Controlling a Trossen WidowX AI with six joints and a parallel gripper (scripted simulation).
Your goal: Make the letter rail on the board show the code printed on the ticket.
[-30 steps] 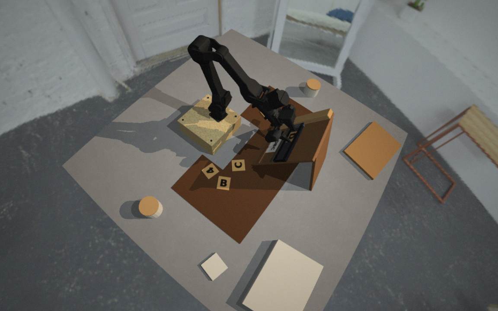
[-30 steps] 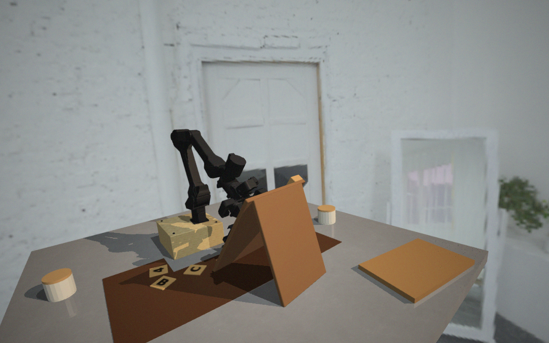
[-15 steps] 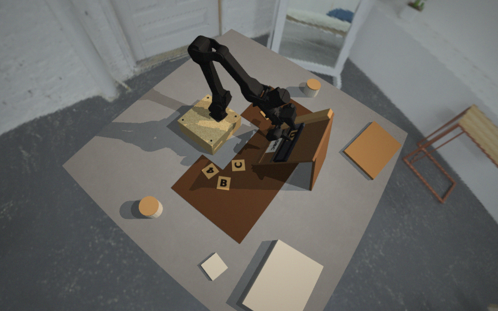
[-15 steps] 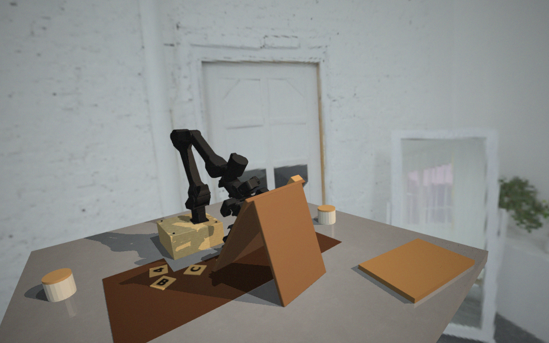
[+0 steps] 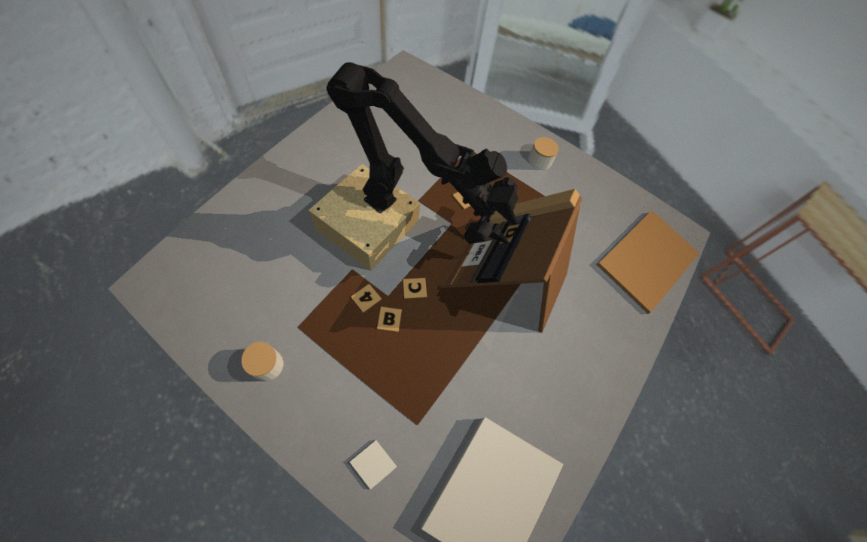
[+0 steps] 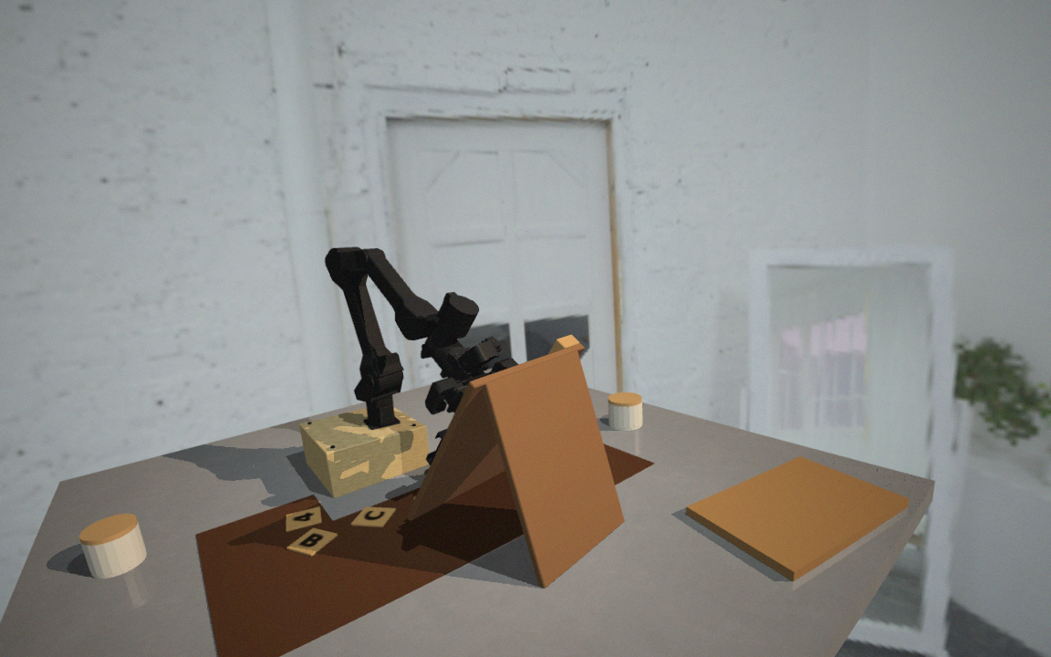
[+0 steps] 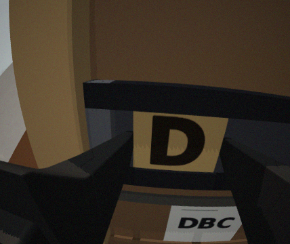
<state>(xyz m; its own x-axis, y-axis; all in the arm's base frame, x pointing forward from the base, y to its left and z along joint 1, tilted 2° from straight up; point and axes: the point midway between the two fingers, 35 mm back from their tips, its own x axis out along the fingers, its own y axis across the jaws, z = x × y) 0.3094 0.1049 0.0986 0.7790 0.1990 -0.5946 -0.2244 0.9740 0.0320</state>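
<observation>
The D tile is right at my gripper tip. The rest, counted from my gripper tip: brown mat (160 mm below, 130 mm behind, 110 mm to the right); then white ticket (80 mm below, 60 mm to the right, 40 mm behind); then C tile (210 mm to the right, 160 mm below, 120 mm behind).
</observation>
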